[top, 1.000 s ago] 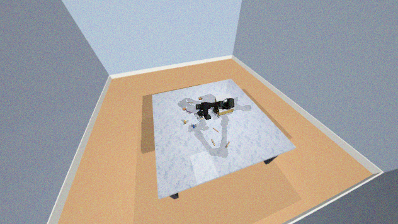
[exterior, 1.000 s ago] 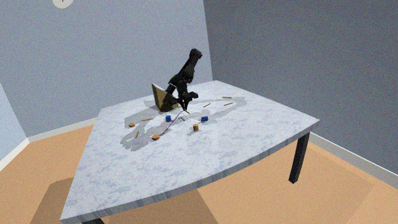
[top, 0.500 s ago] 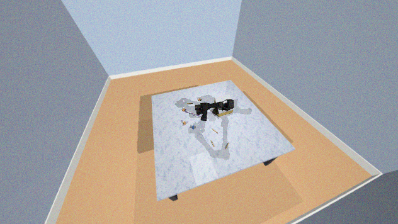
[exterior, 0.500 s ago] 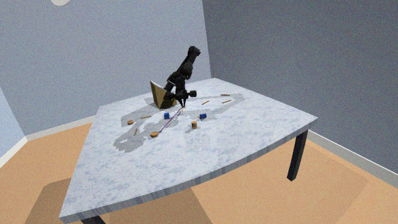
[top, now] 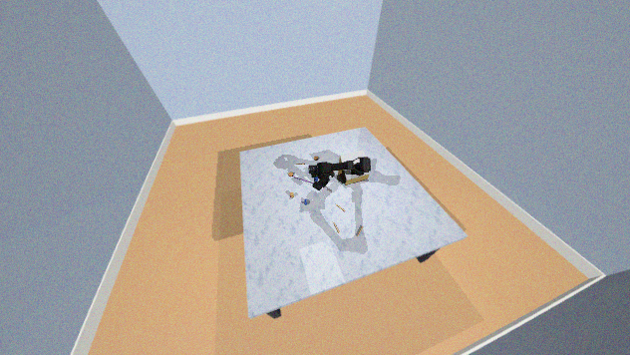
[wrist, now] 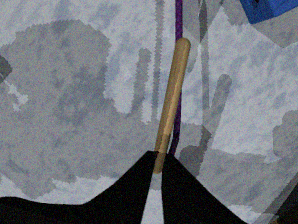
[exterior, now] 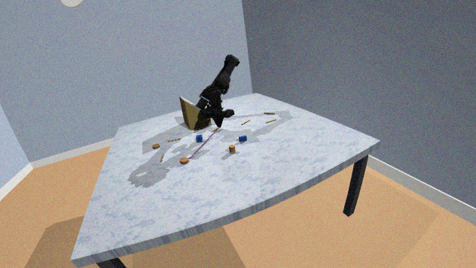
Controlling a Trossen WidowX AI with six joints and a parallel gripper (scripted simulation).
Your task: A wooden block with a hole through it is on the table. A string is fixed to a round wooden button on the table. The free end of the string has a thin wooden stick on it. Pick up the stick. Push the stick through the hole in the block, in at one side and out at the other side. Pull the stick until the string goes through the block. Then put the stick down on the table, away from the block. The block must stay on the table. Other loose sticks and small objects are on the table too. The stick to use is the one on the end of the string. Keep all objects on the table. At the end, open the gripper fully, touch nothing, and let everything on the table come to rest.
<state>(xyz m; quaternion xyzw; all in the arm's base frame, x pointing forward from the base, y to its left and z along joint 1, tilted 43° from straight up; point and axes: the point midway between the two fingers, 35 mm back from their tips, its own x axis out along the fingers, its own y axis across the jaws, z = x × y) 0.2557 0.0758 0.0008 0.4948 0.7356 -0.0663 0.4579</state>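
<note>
Now: the thin stick 1 cm ahead of my gripper tip and 1 cm to the right of it. Also, from my gripper tip: blue block (3 cm ahead, 12 cm to the right, 2 cm below); then short wooden cylinder (24 cm ahead, 2 cm below).
</note>
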